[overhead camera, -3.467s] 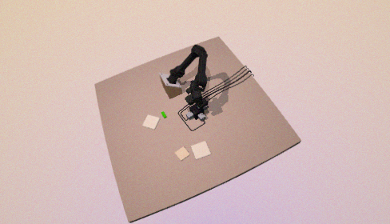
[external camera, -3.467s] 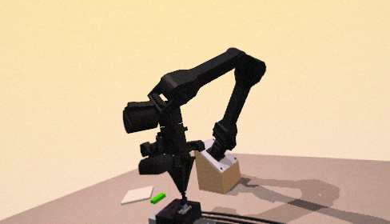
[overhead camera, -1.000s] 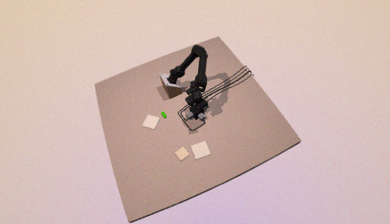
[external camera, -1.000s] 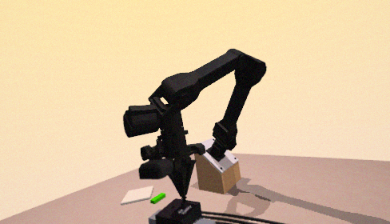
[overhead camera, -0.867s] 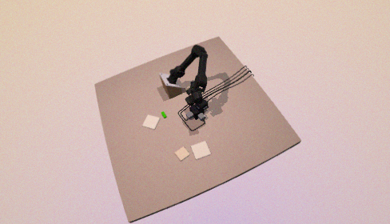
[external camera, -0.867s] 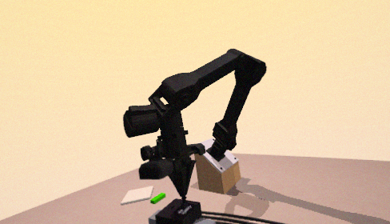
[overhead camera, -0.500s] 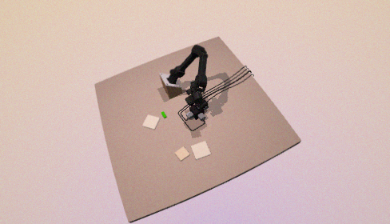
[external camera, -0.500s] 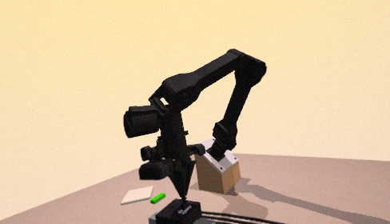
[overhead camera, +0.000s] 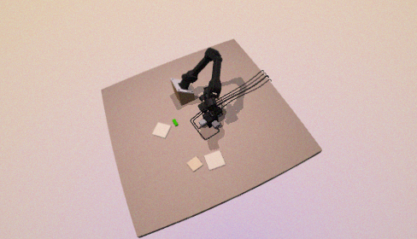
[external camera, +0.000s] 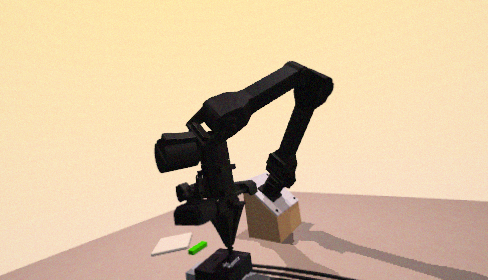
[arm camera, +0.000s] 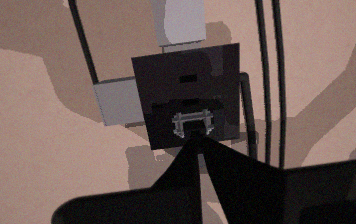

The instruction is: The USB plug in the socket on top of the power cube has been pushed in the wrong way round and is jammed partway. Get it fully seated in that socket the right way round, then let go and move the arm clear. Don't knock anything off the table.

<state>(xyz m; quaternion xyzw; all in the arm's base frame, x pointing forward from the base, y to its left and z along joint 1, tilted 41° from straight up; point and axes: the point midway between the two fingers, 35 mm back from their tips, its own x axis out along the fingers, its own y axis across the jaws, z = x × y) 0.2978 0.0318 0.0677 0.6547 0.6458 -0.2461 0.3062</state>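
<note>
My gripper tip is now 2 cm above the dark USB plug. The rest, counted from my gripper tip: small green piece 24 cm to the right, 13 cm behind, 10 cm below.
</note>
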